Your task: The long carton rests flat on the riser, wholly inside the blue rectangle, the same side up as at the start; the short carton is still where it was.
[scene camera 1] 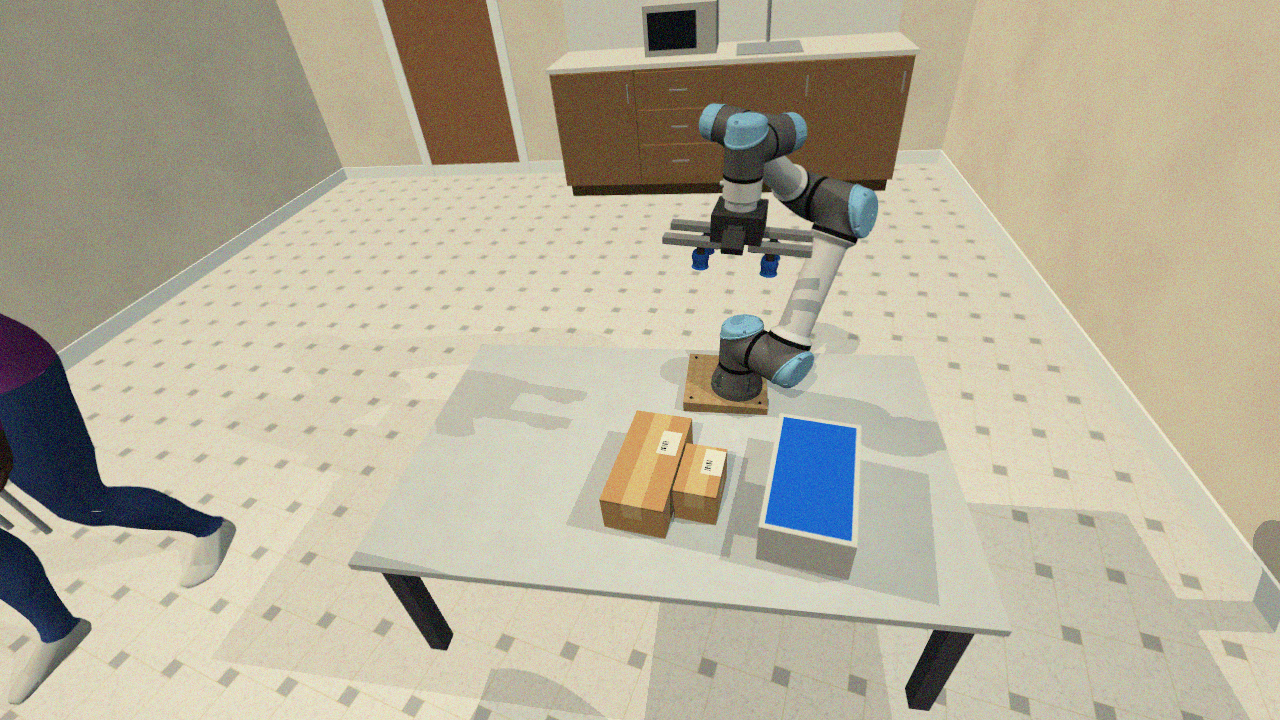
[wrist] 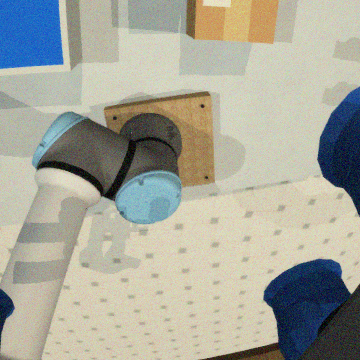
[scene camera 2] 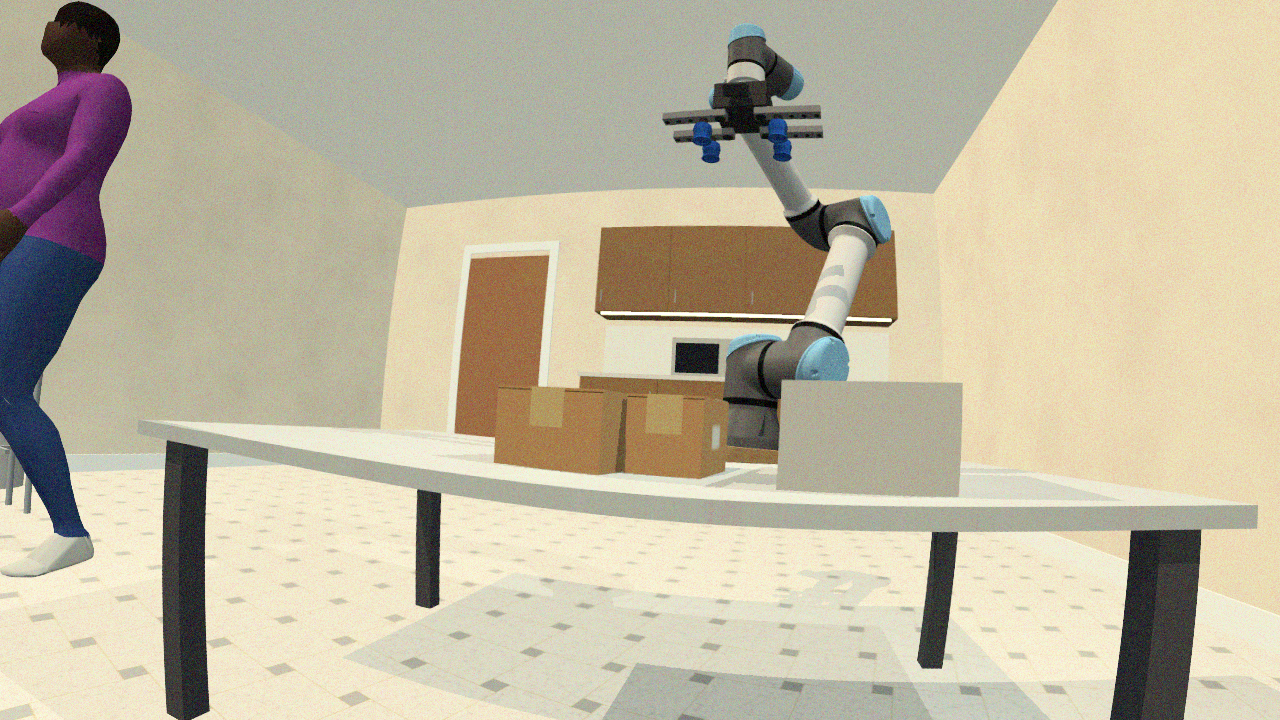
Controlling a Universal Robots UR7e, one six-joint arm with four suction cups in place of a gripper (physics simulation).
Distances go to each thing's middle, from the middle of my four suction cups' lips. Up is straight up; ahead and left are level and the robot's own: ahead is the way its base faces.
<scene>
Now: suction cup 53 cm above the short carton [scene camera 2: 684, 436], 17 cm short of it and 5 cm to the left of it. From my suction cup the other things lie so: grey riser [scene camera 2: 862, 437] (53 cm below, 21 cm to the left, 14 cm ahead); long carton [scene camera 2: 579, 430] (53 cm below, 18 cm to the right, 16 cm ahead).
</scene>
